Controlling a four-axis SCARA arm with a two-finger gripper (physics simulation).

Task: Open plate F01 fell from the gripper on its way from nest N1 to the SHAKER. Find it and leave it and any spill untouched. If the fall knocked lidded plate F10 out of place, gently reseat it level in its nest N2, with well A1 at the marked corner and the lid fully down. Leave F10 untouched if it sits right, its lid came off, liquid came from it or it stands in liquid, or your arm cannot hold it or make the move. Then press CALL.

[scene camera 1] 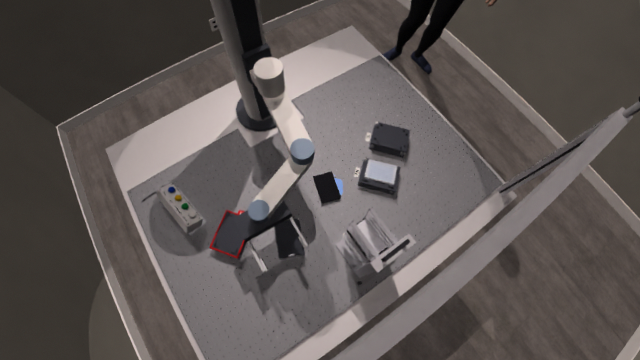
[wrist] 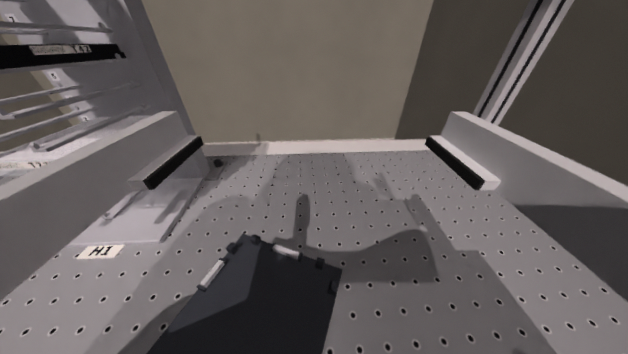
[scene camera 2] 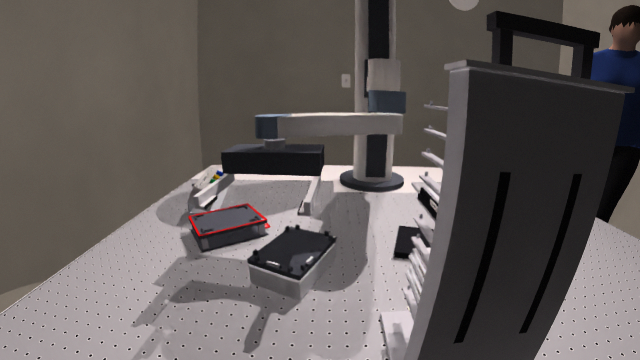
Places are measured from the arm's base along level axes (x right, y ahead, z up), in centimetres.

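Pixels of known places: gripper, fingertip midpoint: (scene camera 1: pixel 286 259) (wrist: pixel 314 127) (scene camera 2: pixel 247 206); arm's base, origin of the base link: (scene camera 1: pixel 262 110) (scene camera 2: pixel 371 181).
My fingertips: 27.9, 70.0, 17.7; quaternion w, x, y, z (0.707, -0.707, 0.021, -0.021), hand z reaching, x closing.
For each thing: its top centre in the pictures, then the offset to it from my fingertips, as dx, dy, dz. "spot": a spot on its surface instead.
- dark-topped shaker block, surface spot: (wrist: pixel 265 300) (scene camera 2: pixel 284 254) (scene camera 1: pixel 289 245) spot: -3.9, -5.3, -10.9
- black plate, middle of its top: (scene camera 2: pixel 415 239) (scene camera 1: pixel 327 186) -30.6, -18.1, -15.0
- blue spill, surface spot: (scene camera 1: pixel 337 187) spot: -34.2, -15.4, -15.0
- button box, surface spot: (scene camera 1: pixel 182 207) spot: +24.2, -41.4, -9.1
- red-rimmed dark block, middle of its top: (scene camera 2: pixel 225 216) (scene camera 1: pixel 231 233) +12.7, -22.2, -12.0
- H1 label, surface spot: (wrist: pixel 100 251) spot: -26.4, +2.8, -16.2
My gripper (scene camera 1: pixel 285 258) (scene camera 2: pixel 252 206) (wrist: pixel 314 127) is open and empty, raised above the bench around the dark-topped shaker block (scene camera 1: pixel 289 240) (scene camera 2: pixel 295 252) (wrist: pixel 265 300). A black plate (scene camera 1: pixel 327 187) (scene camera 2: pixel 406 242) lies on the bench; a blue spill (scene camera 1: pixel 338 186) shows at its right edge in scene camera 1. A plate with a pale, clear lid (scene camera 1: pixel 382 172) is on a dark nest (scene camera 1: pixel 377 188); its exact seating is too small to tell. Another dark nest (scene camera 1: pixel 390 139) stands behind, without a plate. The button box (scene camera 1: pixel 180 207) has blue, yellow, green and white buttons; its lettering is unreadable.
A red-rimmed dark block (scene camera 1: pixel 229 235) (scene camera 2: pixel 227 222) stands left of the shaker block. A tall slotted rack (scene camera 1: pixel 372 240) (scene camera 2: pixel 530 200) stands on the other side, with an H1 label (wrist: pixel 100 251) at its base. A person (scene camera 1: pixel 425 30) (scene camera 2: pixel 617 100) stands beyond the bench.
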